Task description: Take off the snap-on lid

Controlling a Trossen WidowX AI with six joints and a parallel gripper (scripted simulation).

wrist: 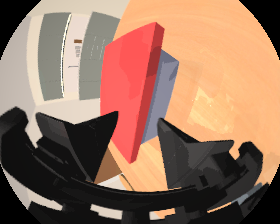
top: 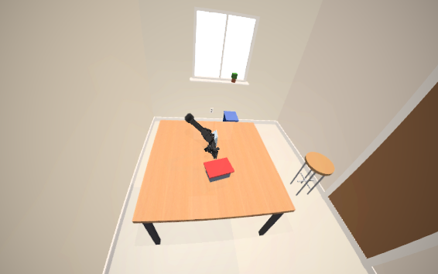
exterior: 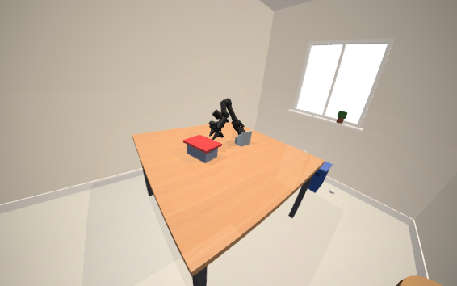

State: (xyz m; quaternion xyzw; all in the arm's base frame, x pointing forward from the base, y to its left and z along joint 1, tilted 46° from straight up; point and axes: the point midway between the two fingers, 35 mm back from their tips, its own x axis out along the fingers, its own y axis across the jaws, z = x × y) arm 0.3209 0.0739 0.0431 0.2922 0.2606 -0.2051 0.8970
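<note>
Right now my gripper tip is 90 mm short of the red lid, 30 mm to the right of it and 10 mm above it. From my gripper tip the other things lie so: storage box 90 mm ahead, 60 mm below, 30 mm to the left.
</note>
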